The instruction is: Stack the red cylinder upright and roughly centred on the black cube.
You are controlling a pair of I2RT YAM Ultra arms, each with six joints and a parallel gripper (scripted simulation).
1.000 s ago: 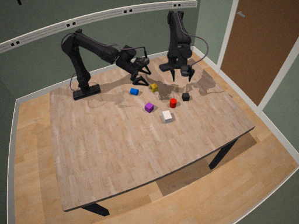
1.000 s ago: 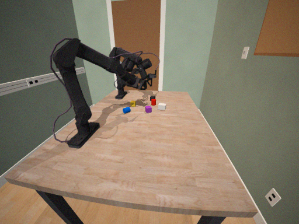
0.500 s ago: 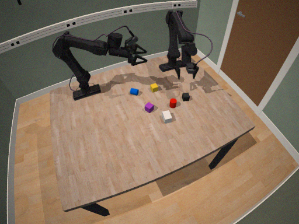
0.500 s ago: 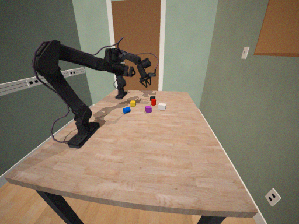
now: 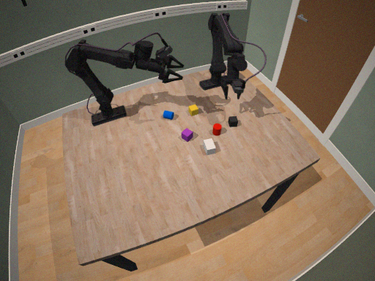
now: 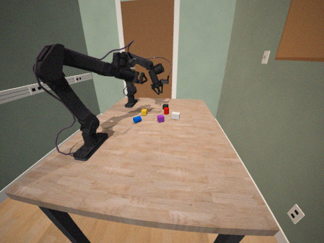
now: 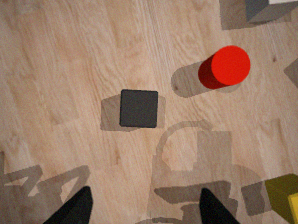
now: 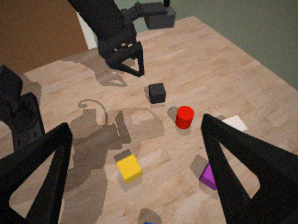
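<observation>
Now: left hand 60 mm short of the red cylinder, 110 mm to the left of it and 120 mm above it. From my left hand the other things lie so: white cube: 140 mm ahead, 190 mm to the right, 120 mm below; then black cube: 50 mm ahead, 10 mm to the right, 120 mm below; then yellow cube: 110 mm behind, 150 mm to the right, 120 mm below.
</observation>
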